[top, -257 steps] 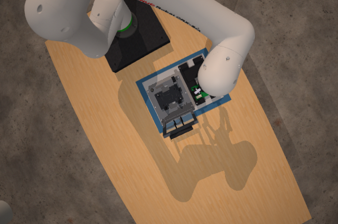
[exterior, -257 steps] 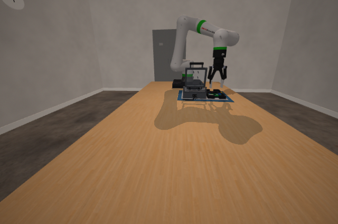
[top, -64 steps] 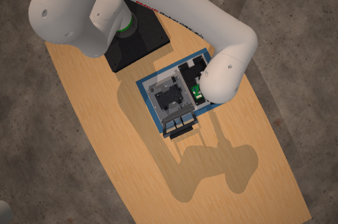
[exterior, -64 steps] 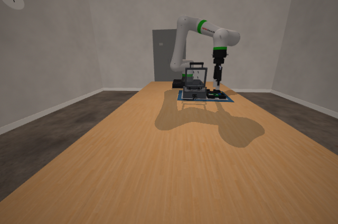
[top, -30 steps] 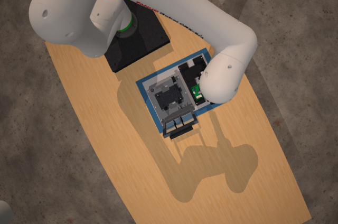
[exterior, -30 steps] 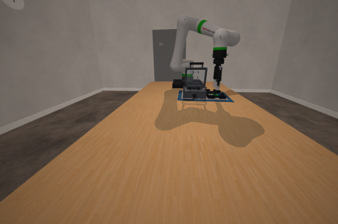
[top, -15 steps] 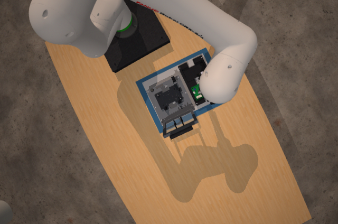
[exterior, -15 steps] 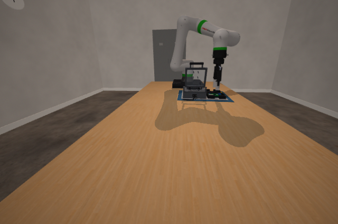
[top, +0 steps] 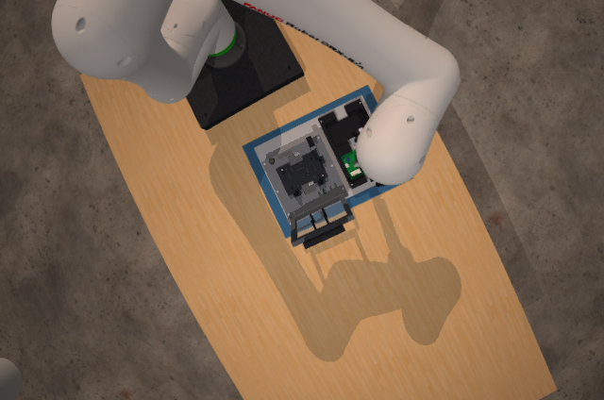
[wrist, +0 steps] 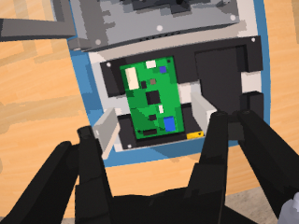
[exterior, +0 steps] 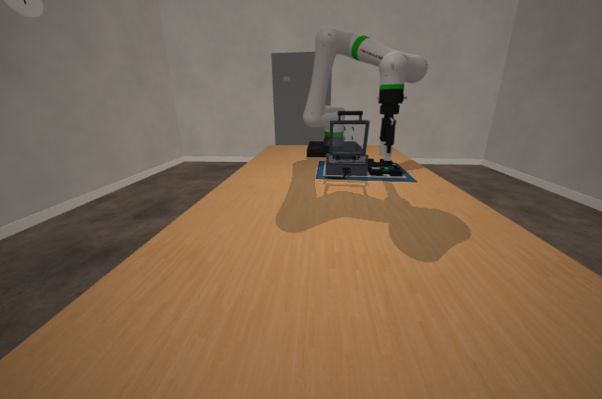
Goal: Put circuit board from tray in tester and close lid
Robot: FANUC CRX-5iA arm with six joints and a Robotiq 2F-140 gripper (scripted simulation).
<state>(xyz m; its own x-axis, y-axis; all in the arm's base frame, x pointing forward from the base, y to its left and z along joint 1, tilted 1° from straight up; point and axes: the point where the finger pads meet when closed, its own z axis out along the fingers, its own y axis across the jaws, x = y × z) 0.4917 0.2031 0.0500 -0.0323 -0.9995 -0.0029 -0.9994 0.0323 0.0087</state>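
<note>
Now: hand 70 mm above the green circuit board. Round my hand: clear lid 80 mm ahead, 170 mm to the right, 90 mm above; black latch hook 110 mm behind, 110 mm to the right, 10 mm below; tester 10 mm behind, 130 mm to the right, 20 mm above.
</note>
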